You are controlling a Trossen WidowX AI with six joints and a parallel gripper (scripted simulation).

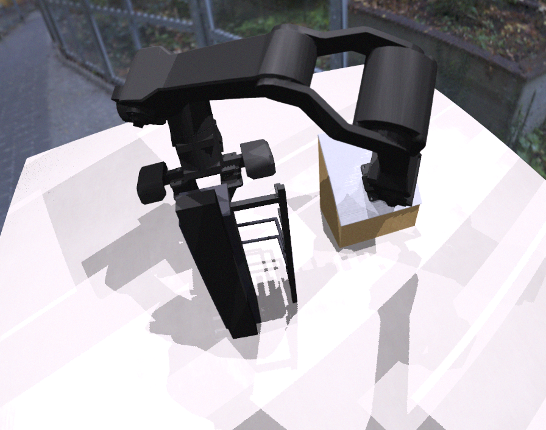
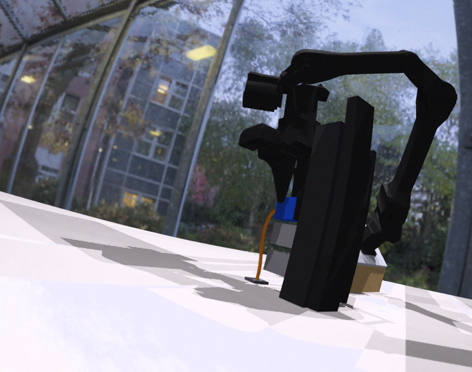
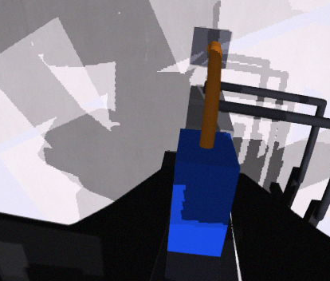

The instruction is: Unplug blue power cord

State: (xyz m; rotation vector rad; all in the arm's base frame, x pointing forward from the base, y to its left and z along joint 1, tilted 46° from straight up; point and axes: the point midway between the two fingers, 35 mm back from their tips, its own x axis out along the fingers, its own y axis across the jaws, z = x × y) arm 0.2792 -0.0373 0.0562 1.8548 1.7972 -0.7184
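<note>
My gripper tip is now 3 cm to the right of the blue plug. The rest, counted from my gripper tip: dark plate (13 cm below, 4 cm to the right, 1 cm behind).
</note>
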